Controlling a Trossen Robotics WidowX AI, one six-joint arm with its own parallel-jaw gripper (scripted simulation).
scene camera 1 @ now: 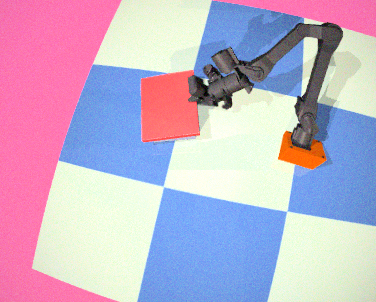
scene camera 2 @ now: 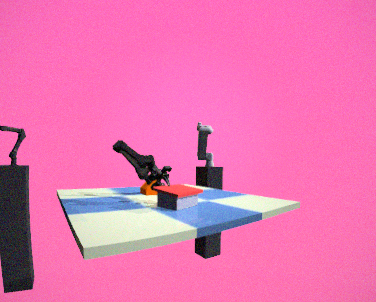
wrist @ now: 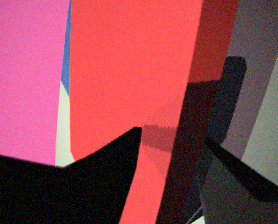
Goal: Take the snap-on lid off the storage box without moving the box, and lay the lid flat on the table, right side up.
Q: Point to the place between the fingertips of my gripper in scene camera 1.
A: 191,101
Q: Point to a red lid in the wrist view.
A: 160,72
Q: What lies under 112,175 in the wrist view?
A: My gripper.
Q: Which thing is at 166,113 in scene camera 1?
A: A red lid.
